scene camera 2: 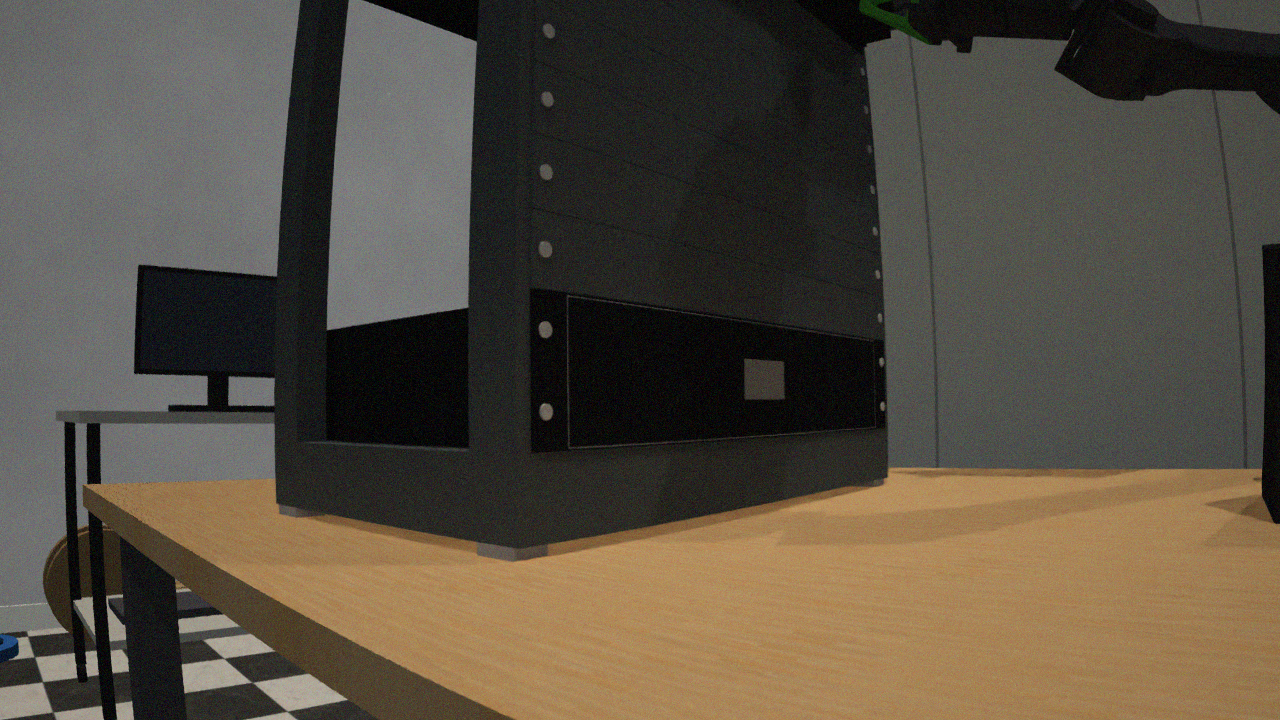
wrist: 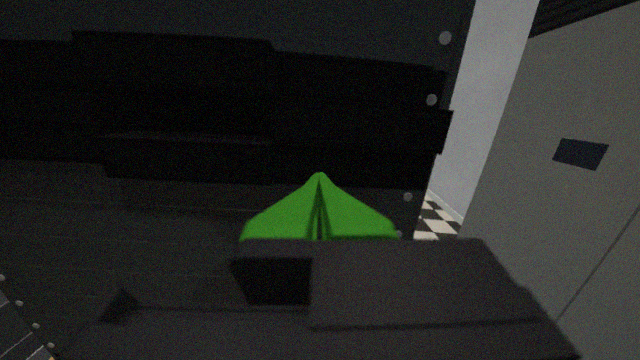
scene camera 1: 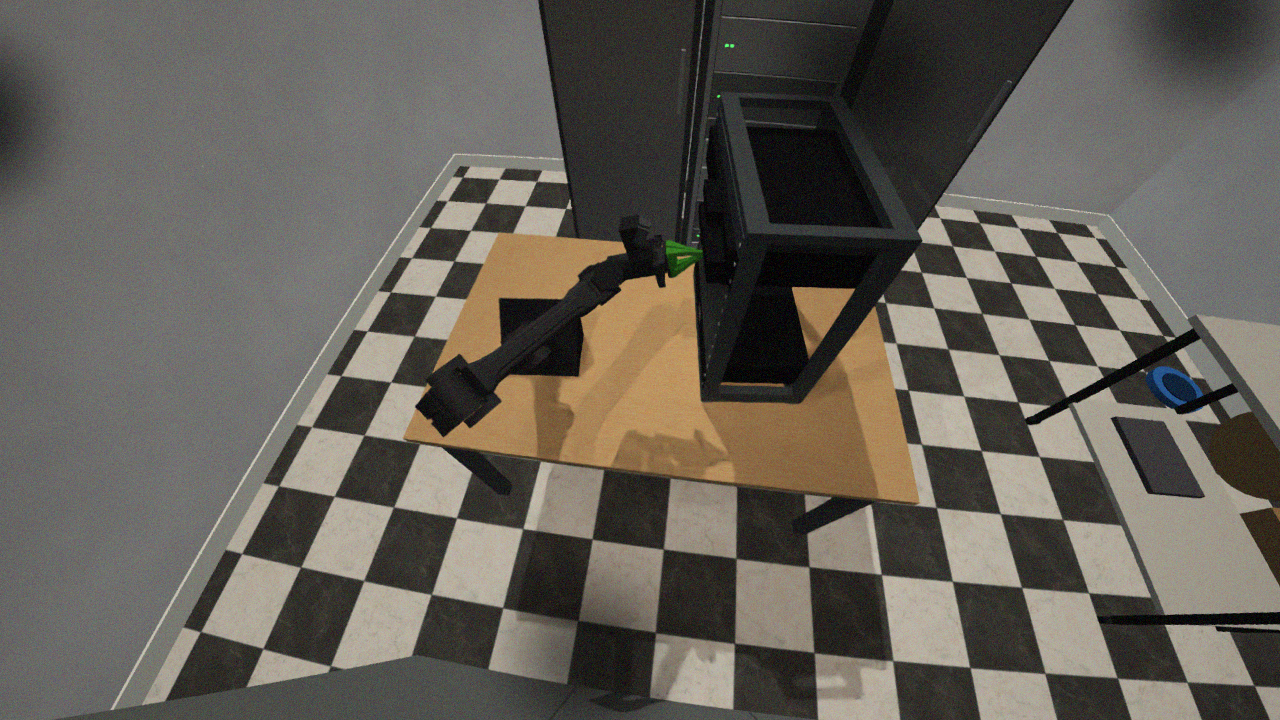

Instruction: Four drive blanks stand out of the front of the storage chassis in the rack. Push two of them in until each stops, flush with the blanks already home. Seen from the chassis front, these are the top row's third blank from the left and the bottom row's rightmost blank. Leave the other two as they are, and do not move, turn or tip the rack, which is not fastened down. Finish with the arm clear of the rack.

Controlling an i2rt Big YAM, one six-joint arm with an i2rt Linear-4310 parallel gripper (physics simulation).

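Frame: origin at the arm's base, x ahead, y left, z up, level; centimetres.
Seen in the pictures: gripper, fingertip midpoint: (scene camera 2: 860,5) (wrist: 319,180) (scene camera 1: 703,253).
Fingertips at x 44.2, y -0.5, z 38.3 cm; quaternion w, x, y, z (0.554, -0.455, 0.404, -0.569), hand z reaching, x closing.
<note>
Offsets run from my fingertips to a thing's middle. "spot": to the spot under its first point. Level surfaces: height alone.
My gripper (scene camera 1: 701,255) (wrist: 319,180) has green fingers pressed together, with nothing between them. In scene camera 1's view it is level with the rack's front and very close to it. The dark rack (scene camera 1: 832,231) (scene camera 2: 501,358) stands upright. In the wrist view the black storage chassis @(spot: dy -1.7, dx +3.0, dz +6.7 cm) (wrist: 350,80) fills the upper part, and the fingertips overlap its lower right portion; contact cannot be told. A raised blank @(dy +9.0, dx +5.1, dz +0.9 cm) (wrist: 185,162) shows at its lower middle, left of the tips. A dark block @(spot: dy -6.8, dx -0.3, dz +3.8 cm) (wrist: 434,131) juts at the right edge, and another raised outline shows at the top. Their exact rows and depths are too dark to tell.
The rack stands on the wooden table @(dz -46.5 cm) (scene camera 1: 626,402) (scene camera 2: 716,626). A black box (scene camera 1: 559,353) stands on the table beside the arm. Tall dark cabinets (scene camera 1: 626,116) stand behind the rack. A side table with a blue ring (scene camera 1: 1151,386) stands at the right.
</note>
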